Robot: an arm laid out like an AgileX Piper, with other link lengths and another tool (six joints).
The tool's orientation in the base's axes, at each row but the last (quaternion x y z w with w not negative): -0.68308, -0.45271, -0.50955, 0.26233; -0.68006, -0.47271, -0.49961, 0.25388; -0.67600, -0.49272, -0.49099, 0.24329; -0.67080, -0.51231, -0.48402, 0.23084; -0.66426, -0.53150, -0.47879, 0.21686; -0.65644, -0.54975, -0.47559, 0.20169; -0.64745, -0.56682, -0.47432, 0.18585; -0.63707, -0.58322, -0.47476, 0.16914
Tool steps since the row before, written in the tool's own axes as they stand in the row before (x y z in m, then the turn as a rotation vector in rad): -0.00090, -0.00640, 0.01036, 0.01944, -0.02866, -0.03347; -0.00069, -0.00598, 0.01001, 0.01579, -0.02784, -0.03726; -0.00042, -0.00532, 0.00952, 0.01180, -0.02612, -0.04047; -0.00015, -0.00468, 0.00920, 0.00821, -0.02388, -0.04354; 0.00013, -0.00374, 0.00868, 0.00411, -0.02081, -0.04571; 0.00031, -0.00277, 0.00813, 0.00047, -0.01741, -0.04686; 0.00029, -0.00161, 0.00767, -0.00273, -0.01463, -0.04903; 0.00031, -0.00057, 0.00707, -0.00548, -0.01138, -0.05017
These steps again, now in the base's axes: -0.00098, 0.01107, -0.00505, -0.03936, -0.00764, 0.02668; -0.00100, 0.01045, -0.00512, -0.04049, -0.01251, 0.02484; -0.00079, 0.00967, -0.00501, -0.04042, -0.01751, 0.02278; -0.00047, 0.00907, -0.00491, -0.03967, -0.02247, 0.02132; 0.00010, 0.00826, -0.00460, -0.03765, -0.02729, 0.01942; 0.00073, 0.00744, -0.00424, -0.03480, -0.03119, 0.01775; 0.00160, 0.00660, -0.00393, -0.03285, -0.03547, 0.01698; 0.00233, 0.00577, -0.00342, -0.03002, -0.03880, 0.01644
